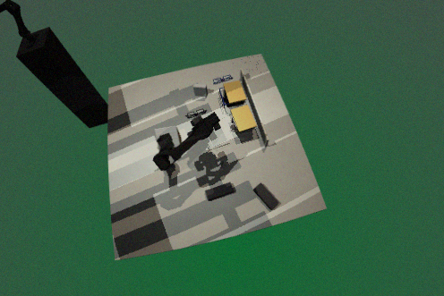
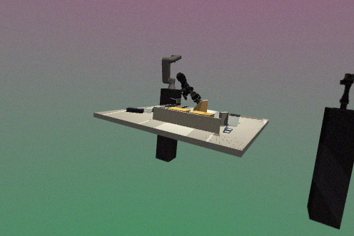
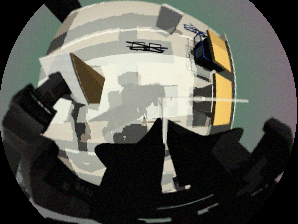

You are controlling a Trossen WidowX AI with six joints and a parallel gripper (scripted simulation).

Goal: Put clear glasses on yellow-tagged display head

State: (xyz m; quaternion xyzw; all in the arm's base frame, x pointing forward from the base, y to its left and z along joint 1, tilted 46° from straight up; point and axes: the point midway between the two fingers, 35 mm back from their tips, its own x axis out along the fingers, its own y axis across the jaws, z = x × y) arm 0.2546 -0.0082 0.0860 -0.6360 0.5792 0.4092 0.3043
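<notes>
Now: gripper tip 23 cm short of the display head, 11 cm above it and 6 cm to the right of it. The rest, counted from my gripper tip: low grey wall 36 cm ahead, 17 cm to the left, 11 cm below; grey box 40 cm to the left, 11 cm below, 5 cm ahead.
</notes>
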